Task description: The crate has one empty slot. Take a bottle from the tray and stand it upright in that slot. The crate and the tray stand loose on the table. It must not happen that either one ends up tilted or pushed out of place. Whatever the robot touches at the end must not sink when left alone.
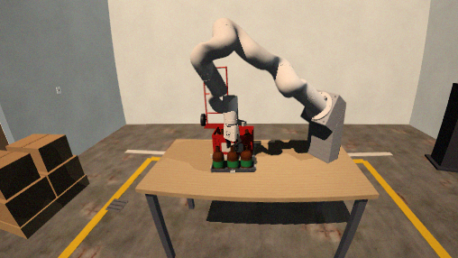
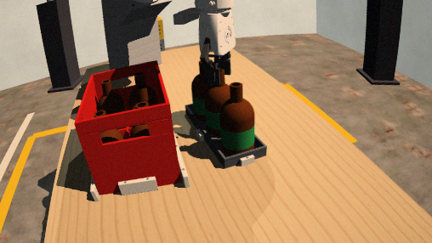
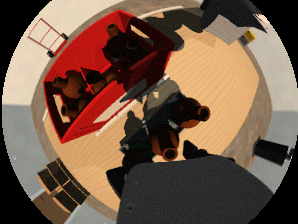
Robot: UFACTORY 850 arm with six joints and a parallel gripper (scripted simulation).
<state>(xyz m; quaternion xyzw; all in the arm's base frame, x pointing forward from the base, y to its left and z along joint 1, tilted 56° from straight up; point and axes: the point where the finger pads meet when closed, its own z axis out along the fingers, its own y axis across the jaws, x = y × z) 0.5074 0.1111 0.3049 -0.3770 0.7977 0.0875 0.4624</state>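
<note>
Right now my hand is 140 mm above the tray. The rest, counted from my hand: red crate (80 mm ahead, 210 mm to the right, 70 mm below).
</note>
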